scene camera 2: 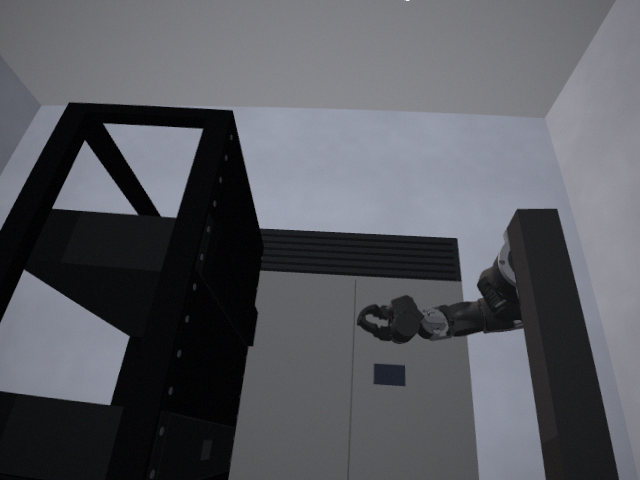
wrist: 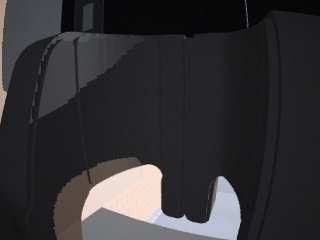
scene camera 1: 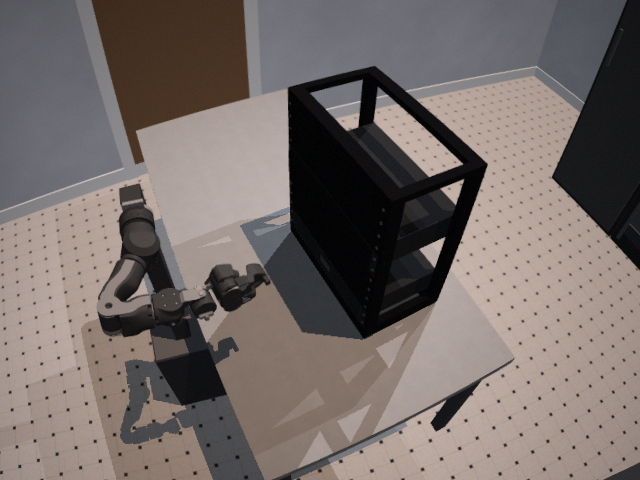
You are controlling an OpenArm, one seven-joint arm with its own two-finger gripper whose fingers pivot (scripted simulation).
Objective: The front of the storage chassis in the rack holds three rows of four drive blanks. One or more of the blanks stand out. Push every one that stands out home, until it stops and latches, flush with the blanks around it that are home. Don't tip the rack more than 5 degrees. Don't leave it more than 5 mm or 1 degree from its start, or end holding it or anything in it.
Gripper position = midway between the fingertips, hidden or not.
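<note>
Visible: a dark pedestal [scene camera 1: 193, 377]. My gripper appears at [scene camera 2: 358, 318], [scene camera 1: 265, 274] and [wrist: 198, 130].
</note>
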